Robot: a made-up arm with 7 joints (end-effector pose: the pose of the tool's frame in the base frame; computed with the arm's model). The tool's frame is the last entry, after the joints. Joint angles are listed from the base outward.
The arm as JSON. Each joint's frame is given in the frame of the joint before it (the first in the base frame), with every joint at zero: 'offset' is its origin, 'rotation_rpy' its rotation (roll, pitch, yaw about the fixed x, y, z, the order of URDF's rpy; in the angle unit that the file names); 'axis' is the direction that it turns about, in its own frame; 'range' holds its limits. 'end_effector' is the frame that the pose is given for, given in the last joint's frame.
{
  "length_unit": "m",
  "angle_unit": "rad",
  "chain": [
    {
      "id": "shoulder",
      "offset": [
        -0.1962,
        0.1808,
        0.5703
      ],
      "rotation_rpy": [
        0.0,
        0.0,
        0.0
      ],
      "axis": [
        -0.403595,
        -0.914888,
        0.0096
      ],
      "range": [
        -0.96,
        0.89
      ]
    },
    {
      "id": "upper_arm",
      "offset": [
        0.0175,
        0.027,
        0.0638
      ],
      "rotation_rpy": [
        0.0,
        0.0,
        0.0
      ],
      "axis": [
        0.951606,
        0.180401,
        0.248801
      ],
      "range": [
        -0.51,
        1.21
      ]
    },
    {
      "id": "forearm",
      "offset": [
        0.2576,
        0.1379,
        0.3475
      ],
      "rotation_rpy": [
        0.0,
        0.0,
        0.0
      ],
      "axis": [
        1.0,
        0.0,
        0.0
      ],
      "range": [
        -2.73,
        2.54
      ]
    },
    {
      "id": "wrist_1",
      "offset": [
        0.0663,
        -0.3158,
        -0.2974
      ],
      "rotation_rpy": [
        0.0,
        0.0,
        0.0
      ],
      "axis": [
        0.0,
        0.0,
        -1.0
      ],
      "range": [
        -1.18,
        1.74
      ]
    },
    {
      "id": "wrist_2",
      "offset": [
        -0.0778,
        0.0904,
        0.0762
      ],
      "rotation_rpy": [
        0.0,
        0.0,
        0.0
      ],
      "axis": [
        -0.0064,
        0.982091,
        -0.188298
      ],
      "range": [
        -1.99,
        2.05
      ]
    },
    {
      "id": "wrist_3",
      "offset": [
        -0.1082,
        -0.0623,
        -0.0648
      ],
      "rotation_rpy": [
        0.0,
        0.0,
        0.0
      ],
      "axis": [
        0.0,
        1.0,
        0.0
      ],
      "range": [
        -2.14,
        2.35
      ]
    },
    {
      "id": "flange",
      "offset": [
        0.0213,
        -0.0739,
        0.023
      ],
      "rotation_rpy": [
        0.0,
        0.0,
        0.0
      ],
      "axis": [
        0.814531,
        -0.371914,
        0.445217
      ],
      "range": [
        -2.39,
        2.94
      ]
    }
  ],
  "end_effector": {
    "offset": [
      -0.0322,
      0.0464,
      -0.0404
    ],
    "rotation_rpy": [
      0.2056,
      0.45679,
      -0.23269
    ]
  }
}
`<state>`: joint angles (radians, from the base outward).
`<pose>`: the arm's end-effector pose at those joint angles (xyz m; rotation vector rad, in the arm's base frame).
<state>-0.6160 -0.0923 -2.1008 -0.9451 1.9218 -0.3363 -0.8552</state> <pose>0.4351 0.3835 1.1776 2.2224 -0.2882 0.7076</pose>
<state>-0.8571 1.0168 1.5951 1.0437 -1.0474 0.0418 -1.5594</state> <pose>0.3525 0.3714 0.8615 -0.2779 -2.8741 0.3545</pose>
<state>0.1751 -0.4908 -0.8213 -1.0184 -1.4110 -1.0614 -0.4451</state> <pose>-0.0004 0.1159 1.1741 0.1647 -0.7970 1.1451</pose>
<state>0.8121 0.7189 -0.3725 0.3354 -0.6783 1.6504 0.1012</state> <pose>-0.0233 0.0197 0.8077 0.1908 0.7711 -0.2612</pose>
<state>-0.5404 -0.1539 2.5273 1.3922 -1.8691 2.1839 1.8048</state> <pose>0.3135 0.7158 0.8361 -1.9907 0.0210 1.2381</pose>
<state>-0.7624 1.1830 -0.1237 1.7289 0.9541 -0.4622 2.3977</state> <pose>0.2533 0.1350 0.4296 1.6556 -0.5086 -1.8181</pose>
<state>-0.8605 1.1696 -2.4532 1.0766 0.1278 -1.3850 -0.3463</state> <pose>0.3485 -0.3052 0.4078 -0.6241 -0.9653 -0.3483</pose>
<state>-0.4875 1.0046 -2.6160 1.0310 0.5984 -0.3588 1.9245</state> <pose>0.3002 -0.1646 0.7980 0.2520 -0.1396 0.7535</pose>
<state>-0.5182 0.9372 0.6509 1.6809 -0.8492 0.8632 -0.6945</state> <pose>0.1256 0.4379 0.6364 0.3970 2.8921 -0.9908</pose>
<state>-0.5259 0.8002 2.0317 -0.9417 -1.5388 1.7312 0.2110</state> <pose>0.3544 0.4431 1.0187 2.7626 -0.6951 0.3468</pose>
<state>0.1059 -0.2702 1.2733 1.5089 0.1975 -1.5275 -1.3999</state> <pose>0.1103 0.5886 0.6895 -0.0054 0.8623 -2.7506</pose>
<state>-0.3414 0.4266 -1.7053 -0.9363 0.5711 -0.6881 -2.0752</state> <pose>0.3596 -0.2571 1.2560 -2.3436 -0.6412 -0.4578</pose>
